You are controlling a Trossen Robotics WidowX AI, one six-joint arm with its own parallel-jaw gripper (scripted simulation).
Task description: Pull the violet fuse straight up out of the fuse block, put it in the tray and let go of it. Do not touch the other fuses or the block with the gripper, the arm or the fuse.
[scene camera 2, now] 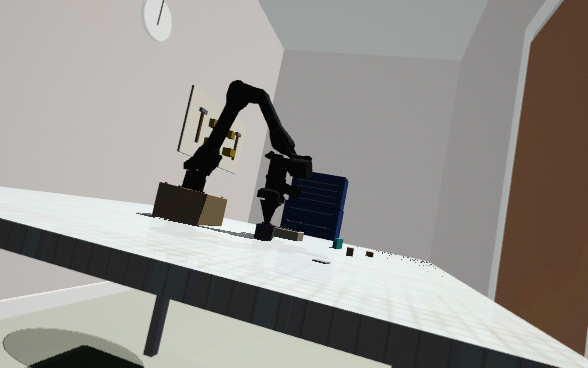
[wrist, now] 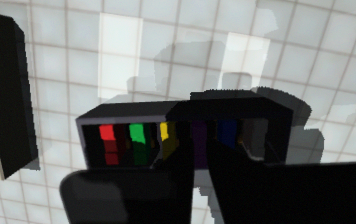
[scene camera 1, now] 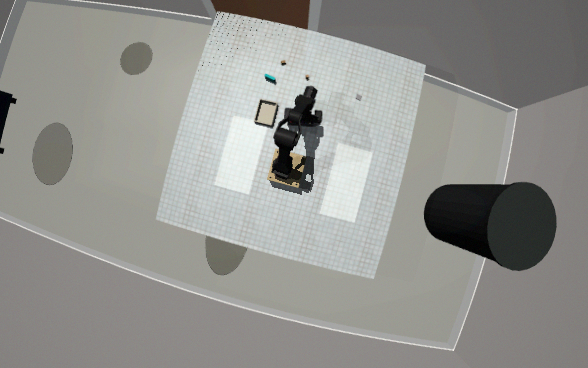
Observation:
The pictures show: the gripper and a green fuse.
The gripper shows as well in the wrist view.

